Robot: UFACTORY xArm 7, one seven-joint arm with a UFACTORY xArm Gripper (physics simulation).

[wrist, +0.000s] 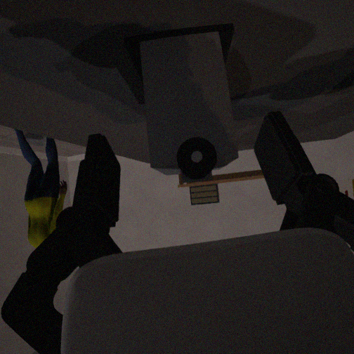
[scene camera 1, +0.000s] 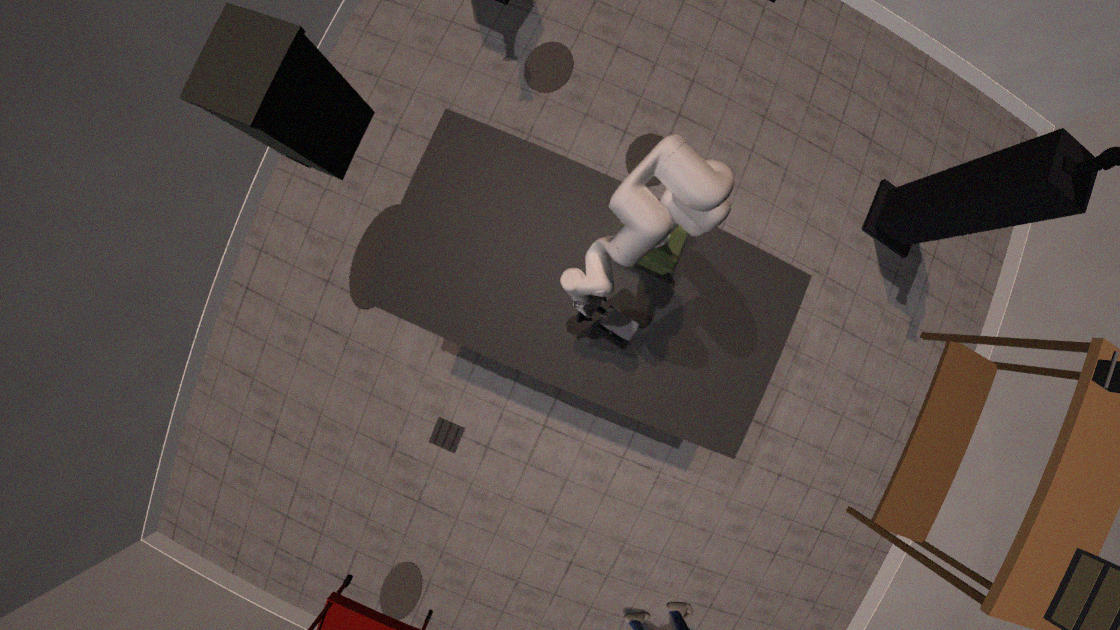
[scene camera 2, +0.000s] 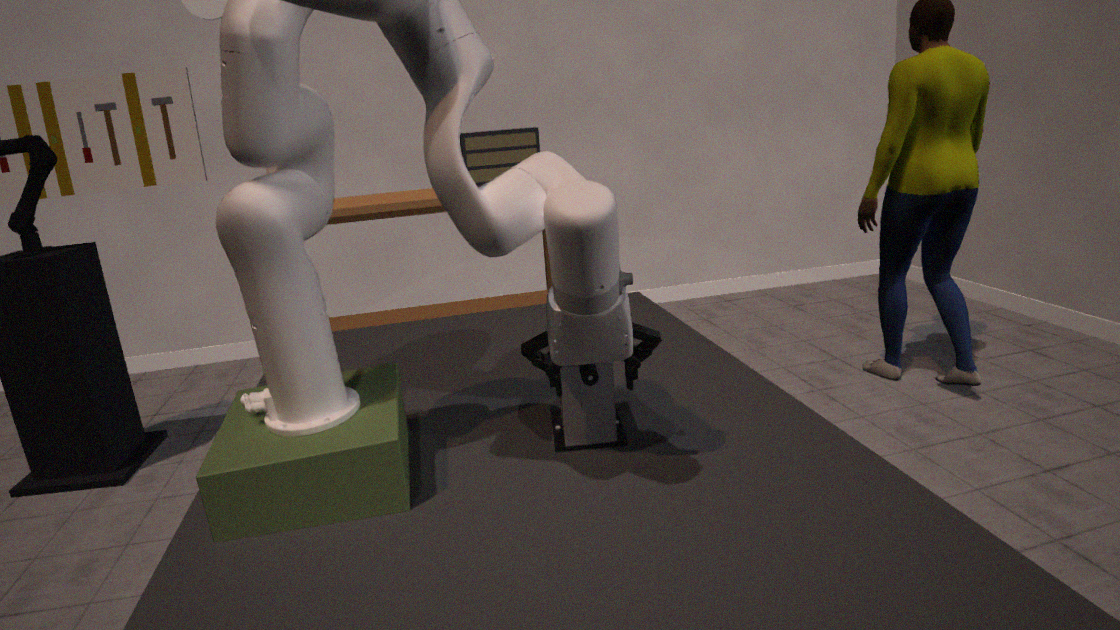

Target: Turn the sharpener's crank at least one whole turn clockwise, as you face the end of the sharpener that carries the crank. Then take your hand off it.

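Pixels of known places: gripper, fingertip midpoint: (scene camera 1: 596,309) (scene camera 2: 594,384); arm's base, origin of the base link: (scene camera 2: 313,412).
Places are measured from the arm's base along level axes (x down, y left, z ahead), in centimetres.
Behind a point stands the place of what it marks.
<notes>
The sharpener (scene camera 1: 624,325) @[x -2.4, y 6.0, z 37.7 cm] (scene camera 2: 589,415) @[x 5.1, y -0.7, z 37.3 cm] (wrist: 175,95) is an upright grey body on a black base on the dark table. The round black part of its crank (scene camera 2: 589,375) @[x -3.1, y -6.5, z 36.7 cm] (wrist: 184,157) faces the wrist camera and shows as a dark disc with a grey centre near the sharpener's top. The crank's arm cannot be told apart. My gripper (scene camera 1: 589,308) @[x -1.7, y -6.3, z 37.2 cm] (scene camera 2: 593,386) @[x -1.7, y -6.3, z 37.2 cm] (wrist: 185,139) is wide open and empty. In the wrist view one finger is to the left of the crank and one to the right, with a gap on both sides. The crank is very small and dark in scene camera 1.
The arm stands on a green block (scene camera 1: 662,257) @[x -0.8, y 7.3, z 7.5 cm] (scene camera 2: 313,493) @[x 5.9, y -11.4, z 1.1 cm] on the dark table (scene camera 1: 501,227) @[x 10.4, y -55.7, z 24.6 cm] (scene camera 2: 626,548) @[x 10.4, y -24.8, z 36.5 cm]. A person in a yellow top (scene camera 2: 939,117) (wrist: 40,215) stands beyond the table. A wooden workbench (scene camera 1: 1053,485) stands by the wall, and a black pedestal (scene camera 1: 979,191) (scene camera 2: 66,360) behind the arm.
</notes>
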